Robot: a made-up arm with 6 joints.
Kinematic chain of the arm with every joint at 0, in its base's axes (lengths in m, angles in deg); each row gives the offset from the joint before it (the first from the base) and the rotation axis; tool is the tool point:
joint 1: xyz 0 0 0.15 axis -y
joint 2: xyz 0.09 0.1 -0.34 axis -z
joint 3: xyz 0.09 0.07 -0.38 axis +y
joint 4: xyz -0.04 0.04 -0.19 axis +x
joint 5: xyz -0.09 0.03 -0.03 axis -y
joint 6: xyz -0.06 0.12 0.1 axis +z
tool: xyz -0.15 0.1 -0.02
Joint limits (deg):
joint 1: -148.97..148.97
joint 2: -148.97..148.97
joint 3: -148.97..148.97
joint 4: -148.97..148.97
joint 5: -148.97..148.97
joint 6: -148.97..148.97
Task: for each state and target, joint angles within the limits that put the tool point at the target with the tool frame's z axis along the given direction. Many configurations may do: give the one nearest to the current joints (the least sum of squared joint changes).
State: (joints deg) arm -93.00 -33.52 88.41 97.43 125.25 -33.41
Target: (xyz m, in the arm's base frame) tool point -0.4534 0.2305 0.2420 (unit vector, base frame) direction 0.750 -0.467 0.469
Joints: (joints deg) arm -104.63 -34.67 37.78 110.75 88.88 -34.14
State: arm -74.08 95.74 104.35 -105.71 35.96 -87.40
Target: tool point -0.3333 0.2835 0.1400 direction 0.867 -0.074 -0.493
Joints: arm -92.55 91.93 123.63 -134.16 50.52 -86.40
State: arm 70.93 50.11 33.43 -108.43 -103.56 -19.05
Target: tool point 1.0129 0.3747 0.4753 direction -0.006 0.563 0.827
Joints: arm 118.65 -5.41 28.74 -86.37 -60.49 -10.69
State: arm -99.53 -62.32 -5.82 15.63 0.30 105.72
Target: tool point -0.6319 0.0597 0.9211 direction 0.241 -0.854 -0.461
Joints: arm -137.02 -56.23 -13.77 42.74 29.72 106.45
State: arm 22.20 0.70 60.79 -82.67 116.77 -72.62
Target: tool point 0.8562 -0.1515 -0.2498 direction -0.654 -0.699 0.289
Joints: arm 71.81 -19.08 39.94 -122.86 144.48 -60.65
